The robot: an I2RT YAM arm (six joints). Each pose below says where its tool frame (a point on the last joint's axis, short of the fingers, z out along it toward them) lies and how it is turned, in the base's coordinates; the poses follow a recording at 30 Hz.
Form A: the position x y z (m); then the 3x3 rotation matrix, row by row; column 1 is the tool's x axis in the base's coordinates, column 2 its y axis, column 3 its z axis. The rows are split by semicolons.
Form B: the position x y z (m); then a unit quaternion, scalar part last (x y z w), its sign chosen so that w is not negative. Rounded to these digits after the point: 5 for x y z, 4 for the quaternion. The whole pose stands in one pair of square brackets.
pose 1, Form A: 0.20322 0.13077 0.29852; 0.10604 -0.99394 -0.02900; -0.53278 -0.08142 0.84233; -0.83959 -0.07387 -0.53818
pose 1, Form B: [0.20322 0.13077 0.29852 -0.6568 0.5811 0.3306 0.3487]
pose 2, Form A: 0.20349 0.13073 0.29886; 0.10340 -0.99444 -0.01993; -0.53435 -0.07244 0.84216; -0.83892 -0.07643 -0.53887
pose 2, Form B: [0.20349 0.13073 0.29886 -0.6547 0.5837 0.3279 0.3507]
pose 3, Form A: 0.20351 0.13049 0.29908; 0.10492 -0.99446 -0.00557; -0.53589 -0.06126 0.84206; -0.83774 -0.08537 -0.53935
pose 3, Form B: [0.20351 0.13049 0.29908 -0.6530 0.5859 0.3229 0.3551]
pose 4, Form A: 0.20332 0.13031 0.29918; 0.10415 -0.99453 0.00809; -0.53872 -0.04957 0.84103; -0.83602 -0.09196 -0.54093
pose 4, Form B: [0.20332 0.13031 0.29918 -0.6509 0.5889 0.3180 0.3583]
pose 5, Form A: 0.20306 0.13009 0.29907; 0.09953 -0.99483 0.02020; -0.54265 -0.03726 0.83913; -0.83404 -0.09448 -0.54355
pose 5, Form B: [0.20306 0.13009 0.29907 -0.6481 0.5930 0.3139 0.3601]
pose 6, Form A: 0.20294 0.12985 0.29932; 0.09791 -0.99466 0.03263; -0.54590 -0.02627 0.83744; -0.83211 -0.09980 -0.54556
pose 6, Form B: [0.20294 0.12985 0.29932 -0.6461 0.5961 0.3094 0.3627]
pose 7, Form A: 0.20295 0.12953 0.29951; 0.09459 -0.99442 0.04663; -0.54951 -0.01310 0.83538; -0.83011 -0.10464 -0.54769
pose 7, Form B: [0.20295 0.12953 0.29951 -0.6433 0.6000 0.3045 0.3653]
